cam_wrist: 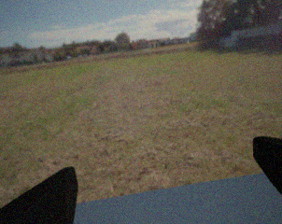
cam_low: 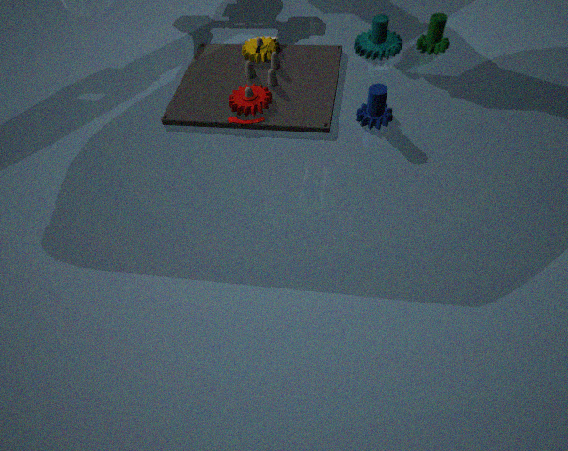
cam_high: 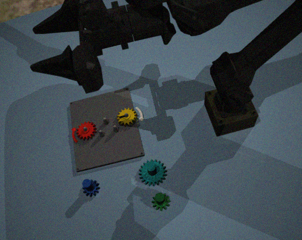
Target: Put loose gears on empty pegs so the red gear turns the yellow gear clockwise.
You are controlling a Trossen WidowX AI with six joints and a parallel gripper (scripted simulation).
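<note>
Now: gripper tip 34 cm above the teal gear, 13 cm past it and 10 cm to the right of it. The rest, counted from my gripper tip: red arrow 35 cm below, 4 cm to the right, 4 cm ahead; then blue gear 34 cm below, 11 cm to the left, 2 cm ahead; then red gear 34 cm below, 5 cm to the right, 1 cm ahead.
</note>
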